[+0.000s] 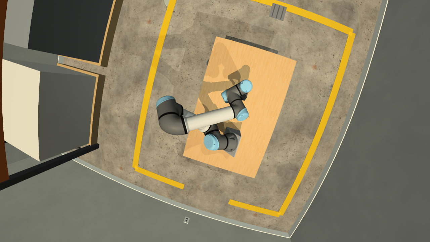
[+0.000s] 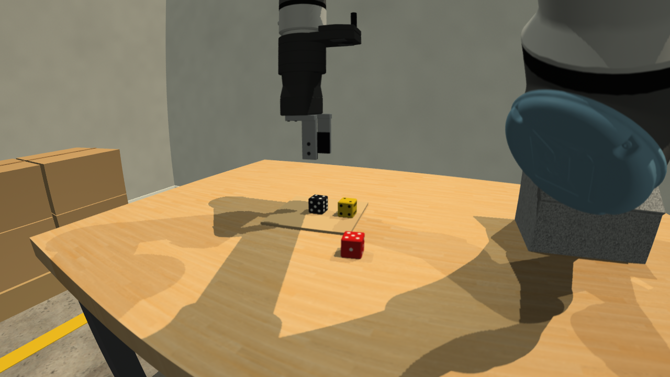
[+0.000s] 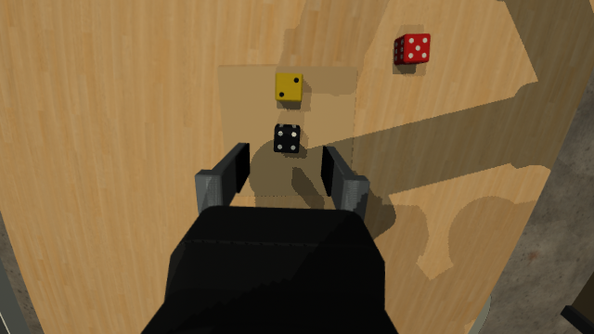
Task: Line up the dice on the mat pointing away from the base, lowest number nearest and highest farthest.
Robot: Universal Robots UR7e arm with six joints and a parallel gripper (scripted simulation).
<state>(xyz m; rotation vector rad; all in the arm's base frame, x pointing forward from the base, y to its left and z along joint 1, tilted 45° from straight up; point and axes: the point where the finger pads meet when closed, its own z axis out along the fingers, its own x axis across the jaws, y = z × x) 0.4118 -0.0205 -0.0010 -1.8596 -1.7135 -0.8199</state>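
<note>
Right now my hand is 9 cm past the red die, 12 cm to the right of it and 10 cm above it. Also, from my hand: tan mat (11 cm below); black die (10 cm below); yellow die (5 cm behind, 10 cm below).
</note>
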